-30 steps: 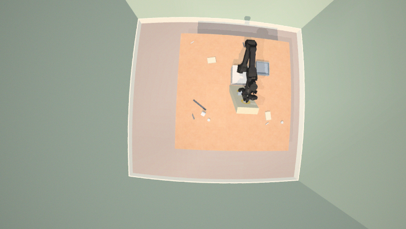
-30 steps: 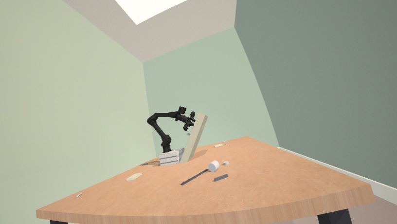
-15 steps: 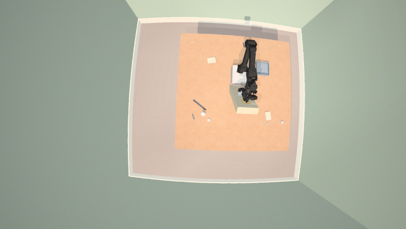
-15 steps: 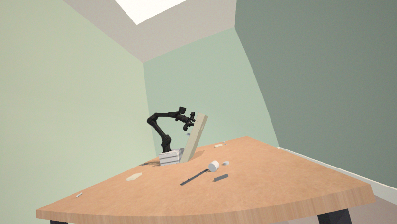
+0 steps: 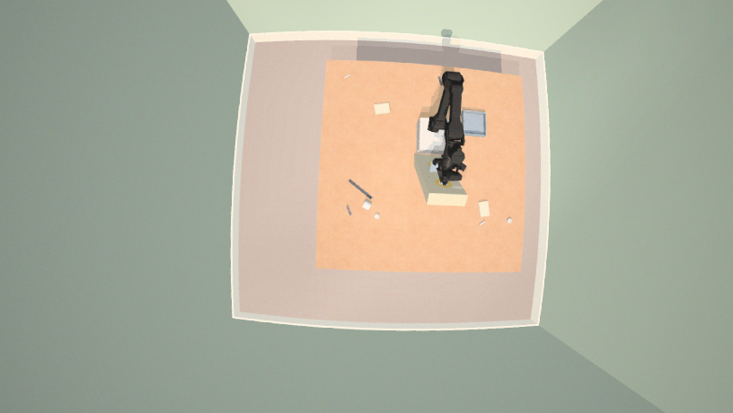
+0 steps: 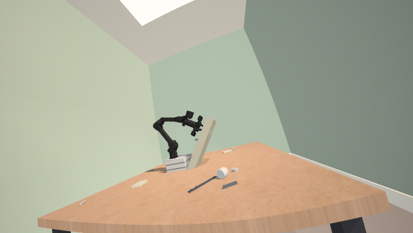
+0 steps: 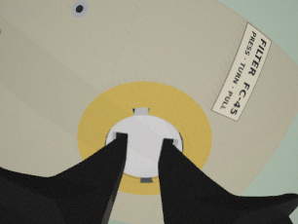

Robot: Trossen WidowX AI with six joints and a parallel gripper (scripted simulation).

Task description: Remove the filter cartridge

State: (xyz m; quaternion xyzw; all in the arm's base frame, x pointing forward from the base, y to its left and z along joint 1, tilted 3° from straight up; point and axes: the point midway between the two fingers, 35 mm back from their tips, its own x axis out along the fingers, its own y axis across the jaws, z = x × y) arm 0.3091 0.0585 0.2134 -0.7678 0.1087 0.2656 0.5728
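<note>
Now: the round filter cartridge 10 mm below my gripper tip and 10 mm ahead of it. From my gripper tip the other things lie so: blue-grey tray: 460 mm behind, 270 mm below, 200 mm to the left.
</note>
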